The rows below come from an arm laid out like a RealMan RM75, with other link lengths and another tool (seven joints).
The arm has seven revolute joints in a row. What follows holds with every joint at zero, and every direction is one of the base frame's. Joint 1 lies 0.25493 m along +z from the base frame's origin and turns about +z. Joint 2 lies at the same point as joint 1 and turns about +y. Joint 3 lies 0.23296 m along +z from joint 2 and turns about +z. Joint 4 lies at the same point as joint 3 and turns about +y. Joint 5 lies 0.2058 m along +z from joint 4 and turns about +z. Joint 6 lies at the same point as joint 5 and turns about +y. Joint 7 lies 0.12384 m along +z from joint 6 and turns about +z. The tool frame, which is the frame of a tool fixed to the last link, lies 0.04 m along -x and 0.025 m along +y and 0.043 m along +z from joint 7; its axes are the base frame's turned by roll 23.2, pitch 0 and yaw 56.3 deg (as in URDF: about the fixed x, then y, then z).
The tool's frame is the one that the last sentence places.
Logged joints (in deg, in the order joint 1, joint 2, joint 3, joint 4, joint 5, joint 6, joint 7), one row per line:
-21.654, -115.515, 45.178, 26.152, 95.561, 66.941, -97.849
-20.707, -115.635, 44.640, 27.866, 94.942, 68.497, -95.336
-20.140, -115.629, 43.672, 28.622, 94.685, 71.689, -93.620
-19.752, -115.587, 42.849, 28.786, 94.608, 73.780, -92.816
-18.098, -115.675, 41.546, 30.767, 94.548, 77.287, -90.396
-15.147, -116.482, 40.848, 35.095, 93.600, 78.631, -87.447
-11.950, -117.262, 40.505, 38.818, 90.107, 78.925, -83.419
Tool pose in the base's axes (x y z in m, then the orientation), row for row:
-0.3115, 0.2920, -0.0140, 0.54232, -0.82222, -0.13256, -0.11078
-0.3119, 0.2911, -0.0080, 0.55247, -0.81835, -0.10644, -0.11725
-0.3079, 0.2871, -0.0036, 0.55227, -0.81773, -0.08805, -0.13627
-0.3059, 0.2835, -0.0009, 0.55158, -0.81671, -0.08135, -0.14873
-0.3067, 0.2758, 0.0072, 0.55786, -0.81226, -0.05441, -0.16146
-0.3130, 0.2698, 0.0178, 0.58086, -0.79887, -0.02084, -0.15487
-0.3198, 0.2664, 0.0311, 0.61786, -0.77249, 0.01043, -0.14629
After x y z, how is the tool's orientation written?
As a quaternion, w x y z.
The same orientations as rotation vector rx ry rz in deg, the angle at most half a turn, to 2 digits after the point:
-111.87, -18.04, -15.07
-110.87, -14.42, -15.89
-110.79, -11.93, -18.46
-110.69, -11.03, -20.16
-109.79, -7.35, -21.82
-106.95, -2.79, -20.73
-101.86, 1.38, -19.29

